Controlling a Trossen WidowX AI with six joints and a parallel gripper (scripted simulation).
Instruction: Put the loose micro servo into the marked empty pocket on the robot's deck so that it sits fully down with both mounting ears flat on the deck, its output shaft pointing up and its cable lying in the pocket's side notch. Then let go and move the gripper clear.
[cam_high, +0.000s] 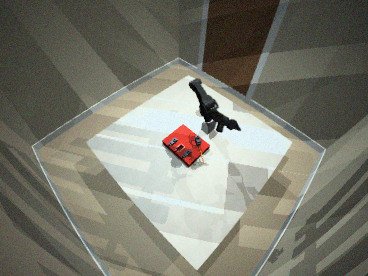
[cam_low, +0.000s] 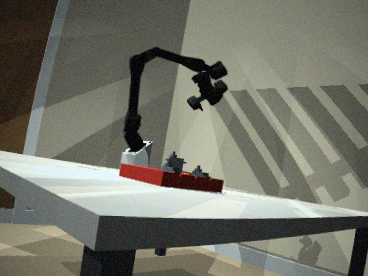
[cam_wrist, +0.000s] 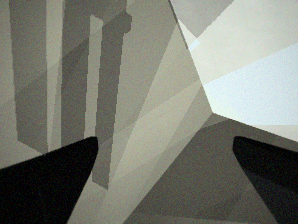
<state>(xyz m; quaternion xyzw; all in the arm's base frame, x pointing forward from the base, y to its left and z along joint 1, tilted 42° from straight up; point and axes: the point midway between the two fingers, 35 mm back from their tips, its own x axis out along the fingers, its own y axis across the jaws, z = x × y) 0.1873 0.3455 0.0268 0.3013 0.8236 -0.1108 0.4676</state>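
Now: gripper tip 350 mm above the red deck, 310 mm to the left of it and 70 mm short of it.
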